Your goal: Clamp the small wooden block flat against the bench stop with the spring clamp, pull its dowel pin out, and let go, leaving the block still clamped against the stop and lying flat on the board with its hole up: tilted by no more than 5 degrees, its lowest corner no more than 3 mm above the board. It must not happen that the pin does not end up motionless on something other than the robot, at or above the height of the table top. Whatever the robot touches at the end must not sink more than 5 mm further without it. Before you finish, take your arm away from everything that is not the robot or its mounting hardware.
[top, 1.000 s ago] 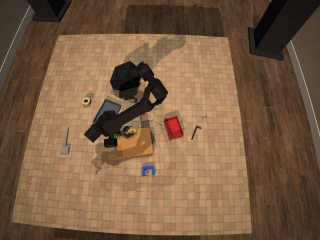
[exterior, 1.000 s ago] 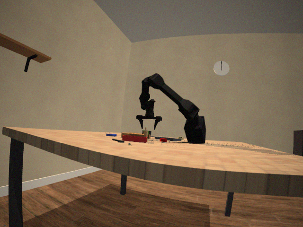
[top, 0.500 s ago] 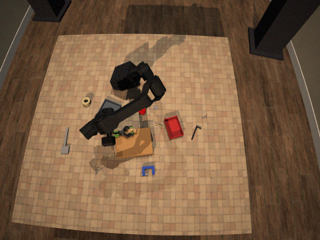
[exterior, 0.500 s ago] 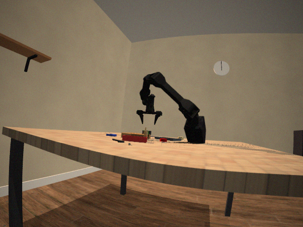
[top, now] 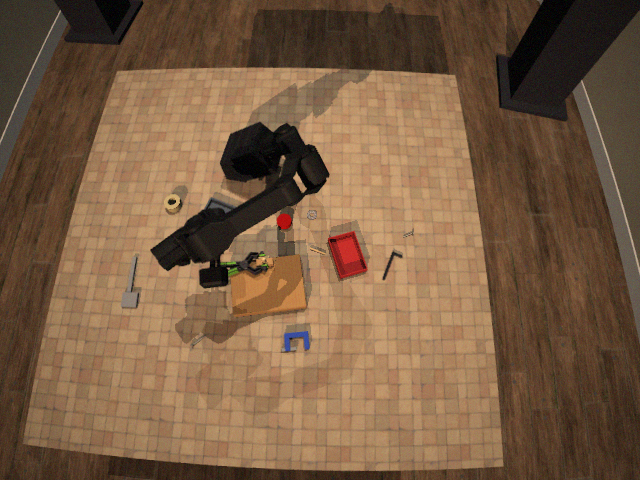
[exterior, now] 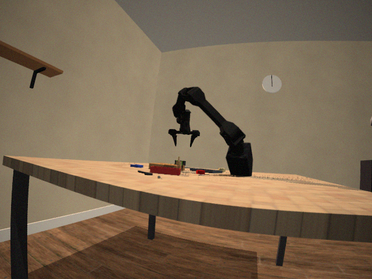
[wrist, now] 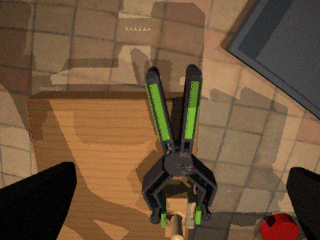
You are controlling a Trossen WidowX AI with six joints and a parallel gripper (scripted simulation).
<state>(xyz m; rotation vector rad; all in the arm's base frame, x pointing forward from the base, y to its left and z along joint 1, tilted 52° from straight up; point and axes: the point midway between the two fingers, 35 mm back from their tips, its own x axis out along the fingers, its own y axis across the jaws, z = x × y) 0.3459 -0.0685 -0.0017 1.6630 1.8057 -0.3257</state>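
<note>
Now: the dowel pin 12 cm below my hand, 9 cm to the left of it and 3 cm behind it. The rest, counted from my hand: grey tray: 17 cm below, 13 cm behind, 9 cm to the right; then small wooden block: 14 cm below, 9 cm to the left, 3 cm behind; then wooden board: 16 cm below, 11 cm to the left, 2 cm ahead.
</note>
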